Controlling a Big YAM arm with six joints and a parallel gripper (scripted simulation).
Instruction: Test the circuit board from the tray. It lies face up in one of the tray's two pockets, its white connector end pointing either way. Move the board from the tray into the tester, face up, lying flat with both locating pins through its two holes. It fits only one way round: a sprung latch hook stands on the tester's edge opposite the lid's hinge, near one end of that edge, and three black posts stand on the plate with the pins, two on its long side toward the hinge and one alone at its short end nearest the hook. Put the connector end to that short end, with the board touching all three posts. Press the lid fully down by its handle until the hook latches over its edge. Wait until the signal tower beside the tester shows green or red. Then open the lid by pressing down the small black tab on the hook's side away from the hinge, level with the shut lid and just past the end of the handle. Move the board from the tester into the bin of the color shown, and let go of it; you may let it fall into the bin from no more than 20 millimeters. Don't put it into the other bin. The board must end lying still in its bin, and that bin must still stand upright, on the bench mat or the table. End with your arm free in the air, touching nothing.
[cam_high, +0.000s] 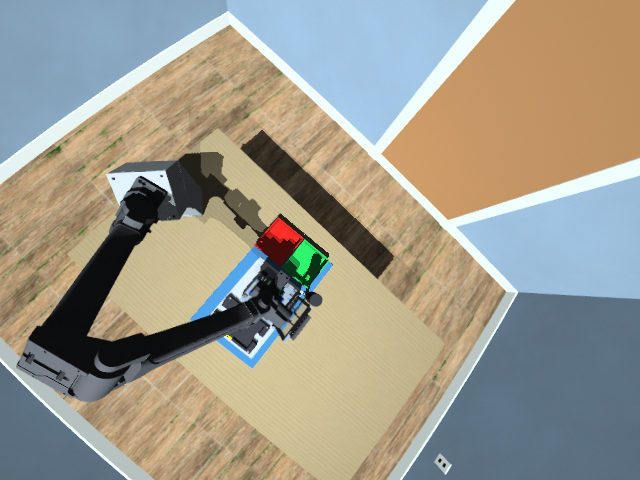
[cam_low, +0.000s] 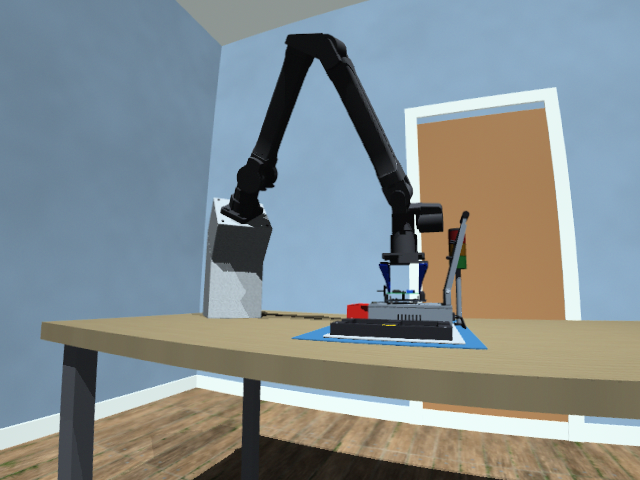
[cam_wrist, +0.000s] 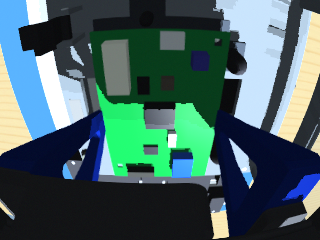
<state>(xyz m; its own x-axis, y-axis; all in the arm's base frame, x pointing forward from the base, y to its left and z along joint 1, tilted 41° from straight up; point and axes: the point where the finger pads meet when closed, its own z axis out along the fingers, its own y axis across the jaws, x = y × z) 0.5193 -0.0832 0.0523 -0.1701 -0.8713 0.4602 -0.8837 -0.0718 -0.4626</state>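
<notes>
Now: the green circuit board right at my hand. Also, from my hand: black latch hook: 50 mm behind, 70 mm to the left; then tester plate: 10 mm ahead, 10 mm to the left, 20 mm below; then tester lid: 120 mm ahead, 20 mm to the right, 90 mm above.
</notes>
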